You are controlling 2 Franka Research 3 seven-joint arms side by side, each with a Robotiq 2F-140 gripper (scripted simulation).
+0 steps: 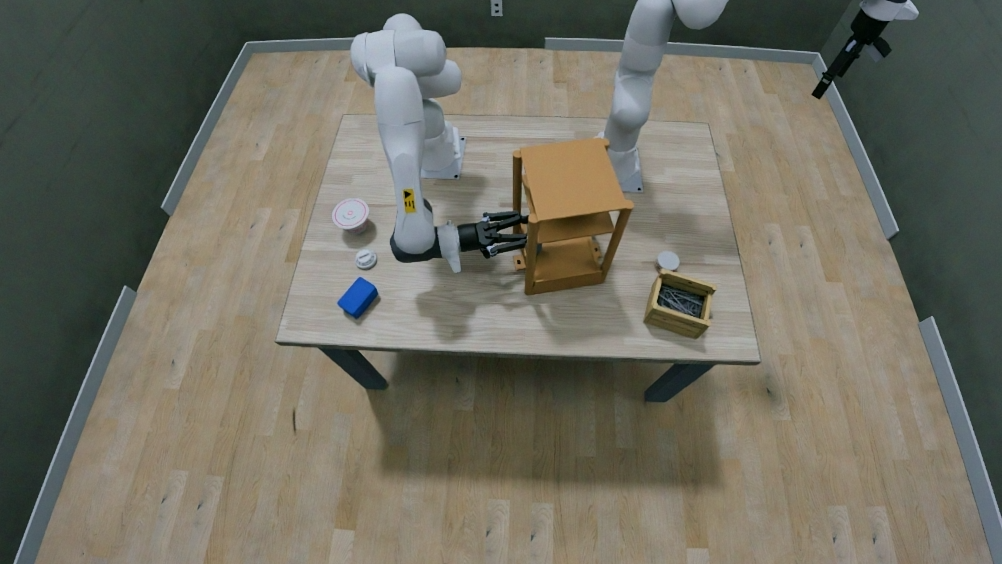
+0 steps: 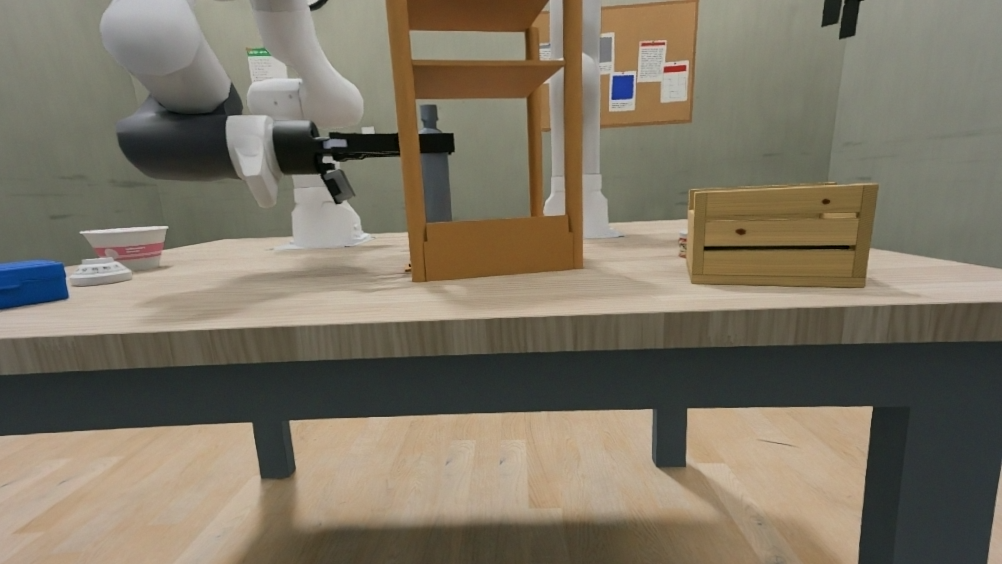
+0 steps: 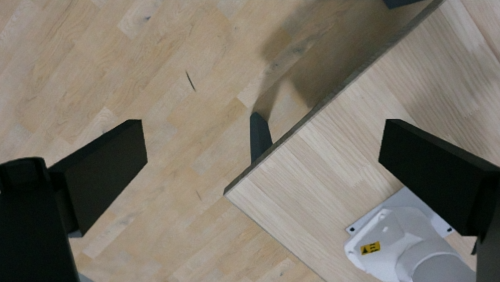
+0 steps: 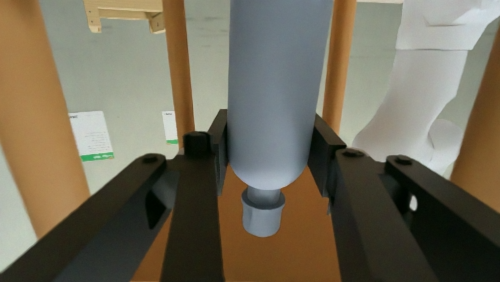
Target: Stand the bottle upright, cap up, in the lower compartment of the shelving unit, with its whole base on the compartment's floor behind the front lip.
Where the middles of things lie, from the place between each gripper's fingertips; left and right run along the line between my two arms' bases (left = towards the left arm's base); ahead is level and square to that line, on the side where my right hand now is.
My right gripper [image 2: 452, 144] is now 20 mm past the orange-brown shelving unit [image 2: 479, 248] and 70 mm to the right of it. Also, from my right hand: blue box [image 1: 359, 296] (190 mm ahead, 510 mm to the right, 160 mm below); then blue-grey bottle [image 2: 435, 166] (10 mm below).
Right now the orange-brown shelving unit is 410 mm ahead of my left hand [image 1: 827, 85], 730 mm to the right of it and 220 mm below it. Round my left hand: blue-grey bottle (430 mm ahead, 800 mm to the right, 230 mm below).
